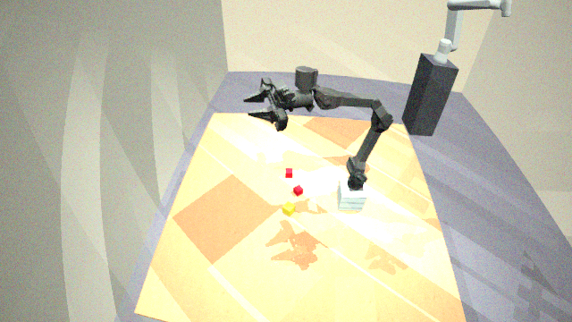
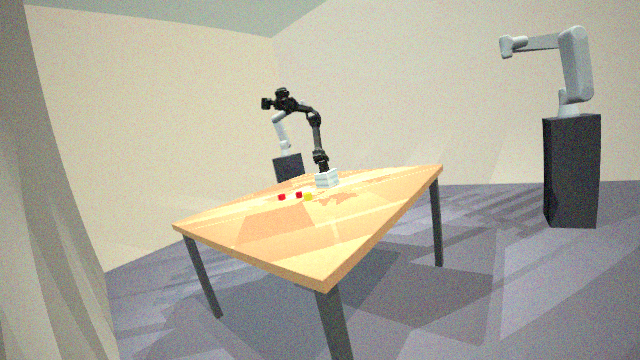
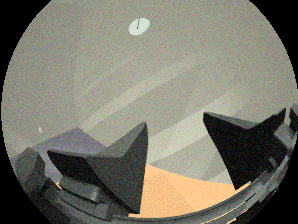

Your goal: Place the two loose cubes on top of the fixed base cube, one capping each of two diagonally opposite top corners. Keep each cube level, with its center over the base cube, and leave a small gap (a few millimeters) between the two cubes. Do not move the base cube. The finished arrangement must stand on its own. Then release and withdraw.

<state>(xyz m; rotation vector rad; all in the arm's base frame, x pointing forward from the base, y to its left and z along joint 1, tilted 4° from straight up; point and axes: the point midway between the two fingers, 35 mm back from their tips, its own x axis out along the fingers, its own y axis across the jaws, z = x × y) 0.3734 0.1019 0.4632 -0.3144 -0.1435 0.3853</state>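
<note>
The yellow base cube lies 13 cm behind my gripper tip, 2 cm to the right of it and 53 cm below it.
</note>
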